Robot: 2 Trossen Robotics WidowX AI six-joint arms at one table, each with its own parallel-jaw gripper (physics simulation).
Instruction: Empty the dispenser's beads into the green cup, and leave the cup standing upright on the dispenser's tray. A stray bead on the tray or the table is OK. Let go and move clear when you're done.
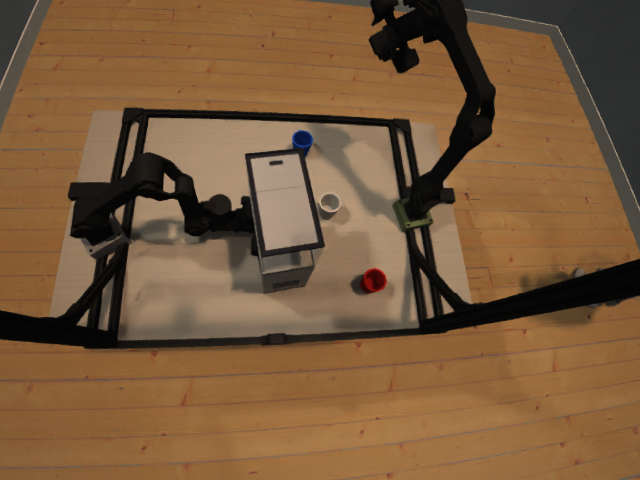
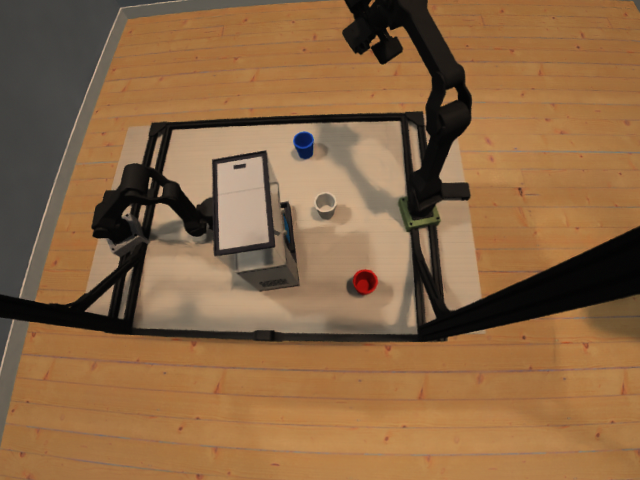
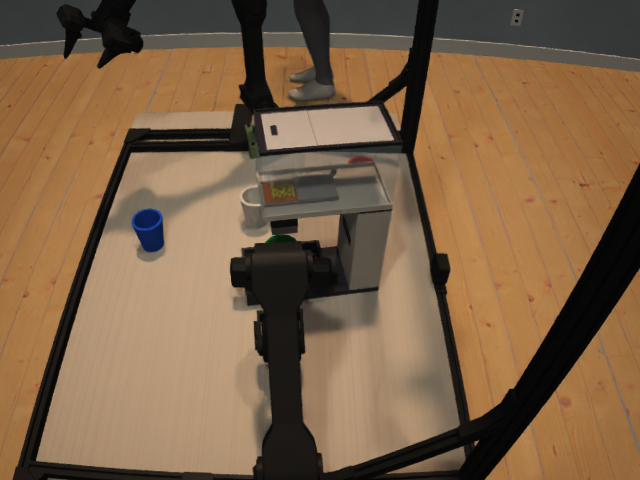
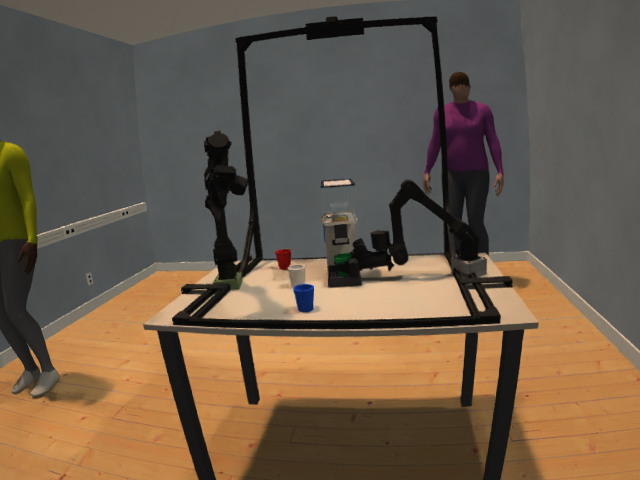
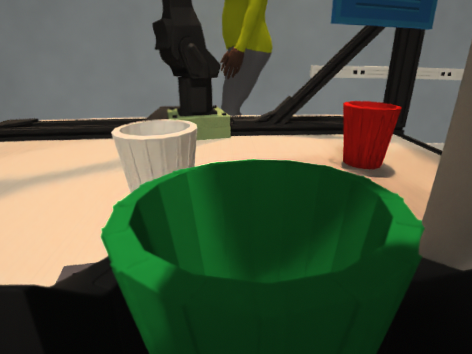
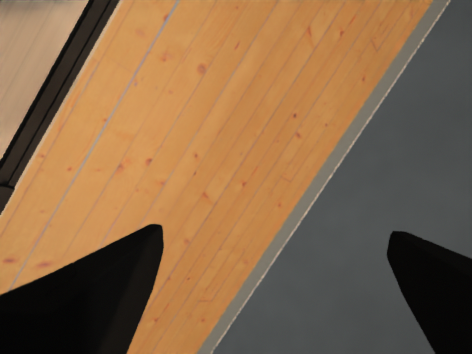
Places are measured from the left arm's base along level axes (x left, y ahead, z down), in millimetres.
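Pixels of known places: left gripper, fingertip midpoint: (image 4: 333, 265) (image 5: 244, 232); right gripper, fingertip midpoint: (image 3: 82, 62) (image 4: 220, 213) (image 6: 274, 239); left arm's base, link origin: (image 1: 98, 231) (image 2: 120, 232) (image 4: 469, 257); right arm's base, link origin: (image 1: 415, 211) (image 2: 420, 209) (image 4: 227, 276) (image 5: 196, 112).
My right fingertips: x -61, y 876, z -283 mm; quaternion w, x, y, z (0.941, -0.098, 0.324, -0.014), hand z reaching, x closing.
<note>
Ahead of a thing's pixels: the offset from my right fingertips to its middle. "spot": to the spot under its first point.
The dispenser @(dy -486, dx -241, dz +164 mm) (image 1: 284, 206) (image 2: 242, 206) (image 3: 364, 253) (image 4: 333, 253) stands on the table. Yellow beads @(dy -473, dx -194, dz +111 mm) (image 3: 282, 190) lie on an orange patch in its clear hopper. The green cup @(dy -470, dx -190, dz +287 mm) (image 3: 280, 238) (image 4: 342, 262) (image 5: 260, 240) is upright over the dark tray (image 3: 336, 283) (image 4: 343, 282), below the dark spout @(spot: dy -489, dx -184, dz +177 mm) (image 3: 284, 226); whether it touches the tray is hidden. No beads show in the visible part of its inside. My left gripper (image 4: 347, 267) (image 5: 262, 300) is shut on the green cup, one finger on each side. My right gripper (image 3: 84, 60) (image 6: 274, 239) is open and empty, high beyond the table's edge.
A white cup @(dy -297, dx -233, dz +308 mm) (image 1: 329, 204) (image 2: 325, 205) (image 4: 296, 275) (image 5: 156, 150) stands near the dispenser's tray side. A blue cup @(dy -232, dx -8, dz +308 mm) (image 1: 302, 140) (image 2: 303, 144) (image 3: 148, 229) (image 4: 303, 298) and a red cup @(dy -339, dx -491, dz +308 mm) (image 1: 373, 280) (image 2: 364, 282) (image 4: 283, 258) (image 5: 370, 135) stand farther off. A black frame (image 1: 258, 116) borders the table.
</note>
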